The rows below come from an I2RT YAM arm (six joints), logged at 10 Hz.
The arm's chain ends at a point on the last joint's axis. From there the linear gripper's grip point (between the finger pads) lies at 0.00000 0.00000 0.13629 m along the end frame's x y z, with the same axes.
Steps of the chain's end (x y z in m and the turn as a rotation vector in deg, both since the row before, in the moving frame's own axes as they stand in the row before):
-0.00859, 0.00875, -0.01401, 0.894, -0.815, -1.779
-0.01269, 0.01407, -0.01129, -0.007, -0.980, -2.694
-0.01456, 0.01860, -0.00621, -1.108, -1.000, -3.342
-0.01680, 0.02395, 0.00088, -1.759, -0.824, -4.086
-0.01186, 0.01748, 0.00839, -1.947, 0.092, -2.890
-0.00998, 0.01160, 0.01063, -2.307, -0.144, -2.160
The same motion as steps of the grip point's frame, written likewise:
-0.01056, 0.00665, -0.01404, 0.894, -0.815, -1.779
-0.01502, 0.01414, -0.01131, -0.007, -0.980, -2.694
-0.01686, 0.02130, -0.00626, -1.108, -1.000, -3.342
-0.01861, 0.02820, 0.00080, -1.759, -0.824, -4.086
-0.01152, 0.02210, 0.00831, -1.947, 0.092, -2.890
-0.01022, 0.01709, 0.01052, -2.307, -0.144, -2.160

